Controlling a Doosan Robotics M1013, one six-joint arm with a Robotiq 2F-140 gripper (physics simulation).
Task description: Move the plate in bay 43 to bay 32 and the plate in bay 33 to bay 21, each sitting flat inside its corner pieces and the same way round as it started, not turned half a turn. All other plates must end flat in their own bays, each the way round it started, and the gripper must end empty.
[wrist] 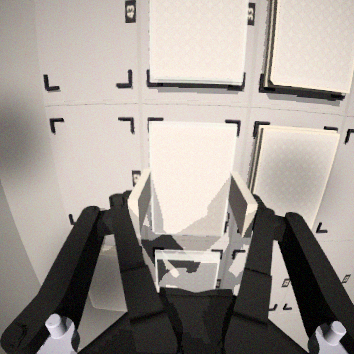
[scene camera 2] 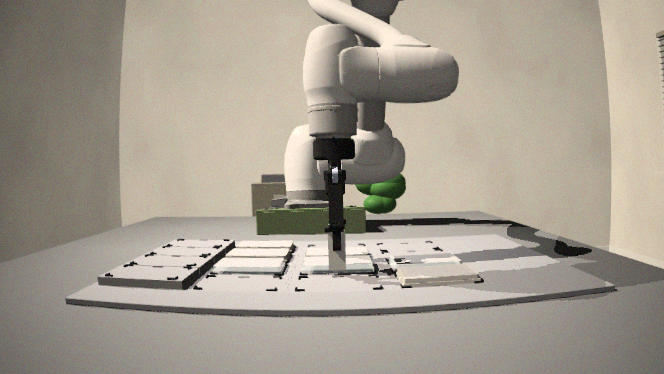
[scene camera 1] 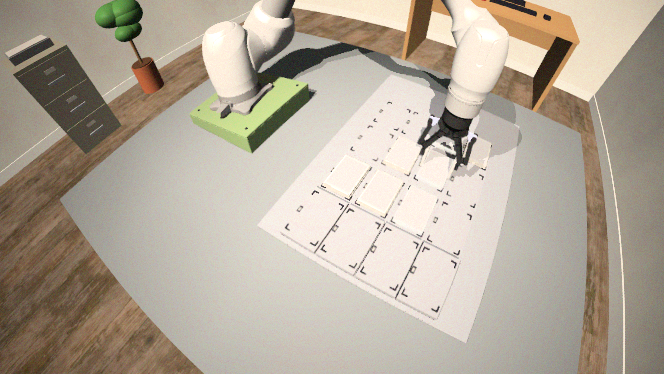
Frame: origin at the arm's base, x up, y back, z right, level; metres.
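Where they show: gripper, fingertip midpoint: (wrist: 189,182) (scene camera 2: 337,264) (scene camera 1: 435,168); arm's base at its link origin: (scene camera 2: 309,207) (scene camera 1: 241,97).
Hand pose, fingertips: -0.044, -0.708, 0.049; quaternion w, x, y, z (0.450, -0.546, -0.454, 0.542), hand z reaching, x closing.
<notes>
Each offset is from my fingertips to the top centre of the thing, as dx, dy, dz. "pt": to the spot under its first point.
My gripper (scene camera 1: 440,160) (scene camera 2: 337,250) (wrist: 189,182) points down at bay 32, shut on the side edges of the plate @[+0.008, +0.000, -0.001] (scene camera 1: 434,172) (scene camera 2: 312,264) (wrist: 192,150). That plate looks flat and square within the visible corner pieces of bay 32; its far part is shadowed in the wrist view. I cannot tell if it rests fully on the bay. Bay 43 @[pt -0.009, -0.072, +0.150] (wrist: 90,45) holds no plate. The bay 33 plate @[+0.005, +0.031, +0.160] (scene camera 1: 414,210) (wrist: 197,40) lies flat in its corners. Bay 21 @[pt -0.009, +0.169, -0.203] (scene camera 2: 409,247) holds no plate in scene camera 2; the gripper partly hides that area in the wrist view.
Plates stand close beside in bay 22 @[pt +0.005, +0.112, -0.011] (scene camera 1: 401,154) (wrist: 297,175) and bay 23 @[pt +0.005, +0.139, +0.150] (scene camera 1: 379,192) (wrist: 312,45). Others lie in bay 13 @[pt +0.005, +0.241, +0.131] (scene camera 1: 346,176), bay 41 @[pt +0.006, -0.139, -0.128] (scene camera 1: 479,152) (scene camera 2: 437,275) and bay 31 @[pt +0.003, -0.013, -0.102] (wrist: 190,257). A raised row of bays @[pt +0.000, -0.095, +0.346] (scene camera 2: 140,282) borders the third row.
</notes>
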